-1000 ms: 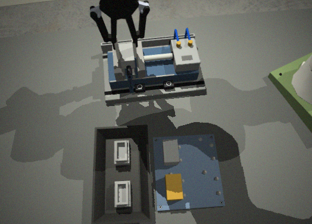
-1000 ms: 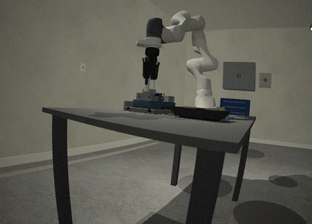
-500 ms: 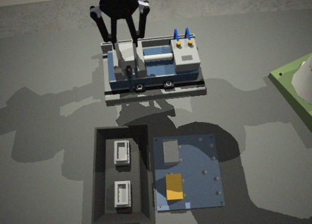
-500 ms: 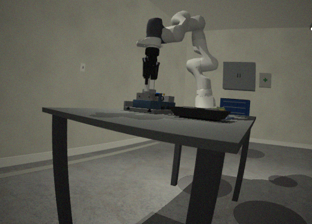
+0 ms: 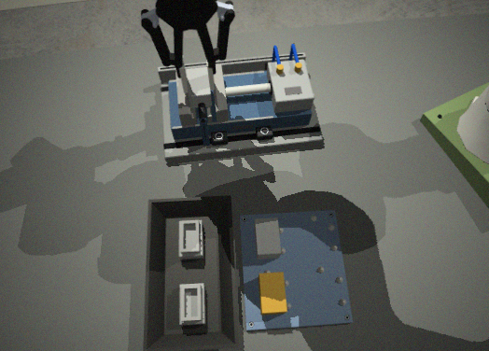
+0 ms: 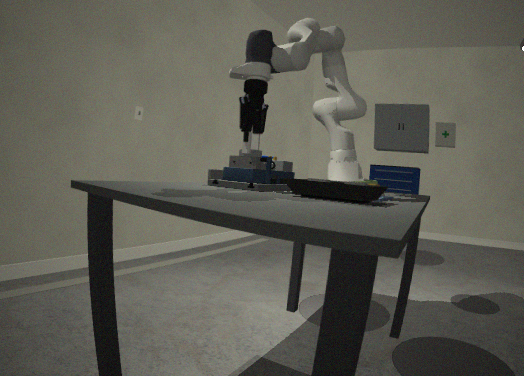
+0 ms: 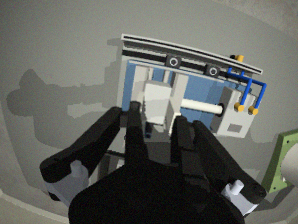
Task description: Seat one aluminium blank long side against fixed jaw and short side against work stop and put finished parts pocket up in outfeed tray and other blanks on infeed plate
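The fixed jaw is 30 mm ahead of my hand and 60 mm below it. Also, from my hand: work stop 50 mm to the left, 50 mm below; then moving jaw 40 mm behind, 60 mm below; then vise 70 mm behind, 100 mm below.
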